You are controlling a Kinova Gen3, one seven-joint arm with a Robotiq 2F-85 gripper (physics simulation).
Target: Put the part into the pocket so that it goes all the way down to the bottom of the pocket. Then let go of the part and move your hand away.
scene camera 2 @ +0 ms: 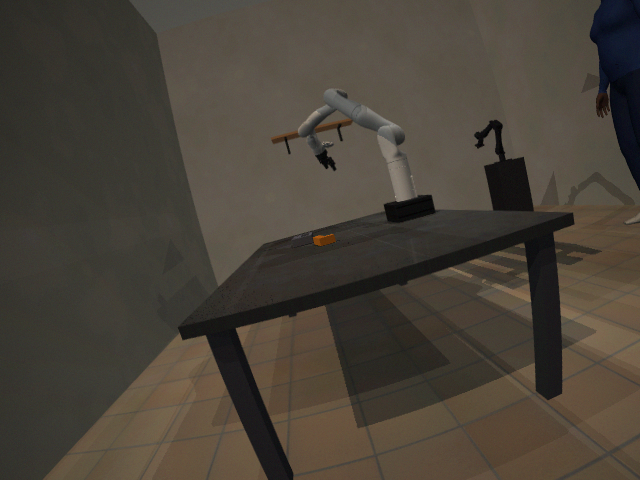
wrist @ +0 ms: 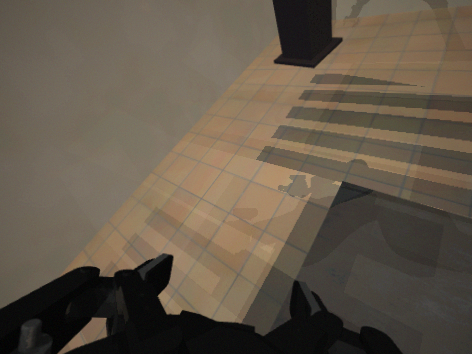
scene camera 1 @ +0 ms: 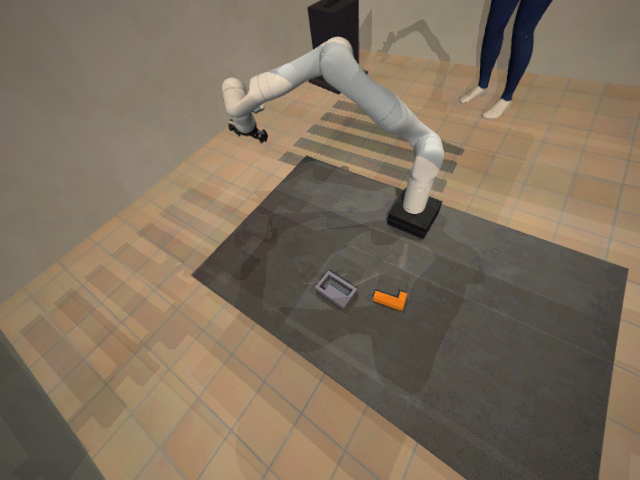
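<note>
The orange L-shaped part lies flat on the dark table, apart from the grey block. The grey block with the pocket sits to the left of the part in scene camera 1. Its pocket faces up, and no orange shows in it. My gripper is open and empty. It hangs high up, beyond the table's far left corner in scene camera 1, well away from the part and the block. Neither the part nor the block shows in the wrist view.
The arm's black base stands at the back edge of the table. A dark pedestal stands behind on the floor. An orange shelf hangs on the wall. A person stands at the back right.
</note>
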